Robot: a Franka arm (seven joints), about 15 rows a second.
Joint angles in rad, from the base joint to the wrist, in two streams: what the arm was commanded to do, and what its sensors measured. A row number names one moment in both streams.
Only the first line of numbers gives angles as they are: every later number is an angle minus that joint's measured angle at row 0.
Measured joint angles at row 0: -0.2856 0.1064 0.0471 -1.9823 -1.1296 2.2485 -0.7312
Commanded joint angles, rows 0 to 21: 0.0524 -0.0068 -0.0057 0.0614 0.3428 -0.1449 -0.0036; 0.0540 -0.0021 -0.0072 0.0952 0.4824 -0.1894 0.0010; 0.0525 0.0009 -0.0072 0.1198 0.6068 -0.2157 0.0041; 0.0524 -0.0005 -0.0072 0.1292 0.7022 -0.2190 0.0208; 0.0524 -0.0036 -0.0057 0.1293 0.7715 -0.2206 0.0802; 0.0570 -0.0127 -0.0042 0.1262 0.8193 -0.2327 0.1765; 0.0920 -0.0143 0.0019 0.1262 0.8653 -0.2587 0.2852; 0.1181 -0.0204 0.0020 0.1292 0.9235 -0.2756 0.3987; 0.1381 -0.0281 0.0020 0.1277 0.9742 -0.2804 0.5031; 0.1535 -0.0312 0.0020 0.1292 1.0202 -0.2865 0.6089; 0.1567 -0.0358 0.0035 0.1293 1.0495 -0.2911 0.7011; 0.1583 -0.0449 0.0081 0.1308 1.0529 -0.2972 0.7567; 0.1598 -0.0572 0.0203 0.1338 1.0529 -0.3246 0.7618; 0.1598 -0.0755 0.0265 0.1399 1.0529 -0.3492 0.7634; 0.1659 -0.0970 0.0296 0.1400 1.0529 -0.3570 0.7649; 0.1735 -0.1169 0.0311 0.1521 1.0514 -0.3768 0.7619; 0.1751 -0.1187 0.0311 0.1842 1.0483 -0.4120 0.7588; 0.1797 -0.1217 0.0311 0.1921 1.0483 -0.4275 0.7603; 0.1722 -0.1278 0.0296 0.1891 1.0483 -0.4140 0.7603; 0.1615 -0.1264 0.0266 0.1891 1.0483 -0.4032 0.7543; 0.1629 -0.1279 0.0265 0.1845 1.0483 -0.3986 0.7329; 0.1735 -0.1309 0.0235 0.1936 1.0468 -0.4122 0.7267
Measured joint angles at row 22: 0.1665 -0.1321 0.0282 0.1805 1.0313 -0.3917 0.7439
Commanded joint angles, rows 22 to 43: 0.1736 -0.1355 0.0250 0.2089 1.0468 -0.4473 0.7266; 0.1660 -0.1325 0.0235 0.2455 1.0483 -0.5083 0.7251; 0.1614 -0.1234 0.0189 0.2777 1.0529 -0.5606 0.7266; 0.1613 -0.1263 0.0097 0.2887 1.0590 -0.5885 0.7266; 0.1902 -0.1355 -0.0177 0.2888 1.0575 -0.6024 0.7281; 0.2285 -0.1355 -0.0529 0.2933 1.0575 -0.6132 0.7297; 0.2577 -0.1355 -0.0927 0.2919 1.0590 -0.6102 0.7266; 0.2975 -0.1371 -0.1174 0.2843 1.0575 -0.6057 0.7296; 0.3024 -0.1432 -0.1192 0.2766 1.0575 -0.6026 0.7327; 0.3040 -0.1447 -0.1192 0.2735 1.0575 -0.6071 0.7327; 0.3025 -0.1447 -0.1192 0.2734 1.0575 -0.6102 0.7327; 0.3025 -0.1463 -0.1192 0.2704 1.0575 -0.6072 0.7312; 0.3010 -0.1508 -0.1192 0.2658 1.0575 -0.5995 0.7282; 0.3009 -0.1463 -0.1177 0.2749 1.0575 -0.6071 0.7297; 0.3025 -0.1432 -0.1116 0.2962 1.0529 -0.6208 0.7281; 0.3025 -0.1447 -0.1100 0.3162 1.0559 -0.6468 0.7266; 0.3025 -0.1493 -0.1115 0.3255 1.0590 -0.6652 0.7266; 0.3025 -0.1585 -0.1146 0.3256 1.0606 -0.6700 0.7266; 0.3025 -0.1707 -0.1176 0.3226 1.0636 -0.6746 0.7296; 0.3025 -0.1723 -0.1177 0.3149 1.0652 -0.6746 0.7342; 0.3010 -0.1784 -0.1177 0.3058 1.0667 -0.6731 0.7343; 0.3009 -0.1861 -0.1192 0.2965 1.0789 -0.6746 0.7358
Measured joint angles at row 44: 0.2921 -0.1618 -0.1070 0.3174 1.0469 -0.6576 0.7351
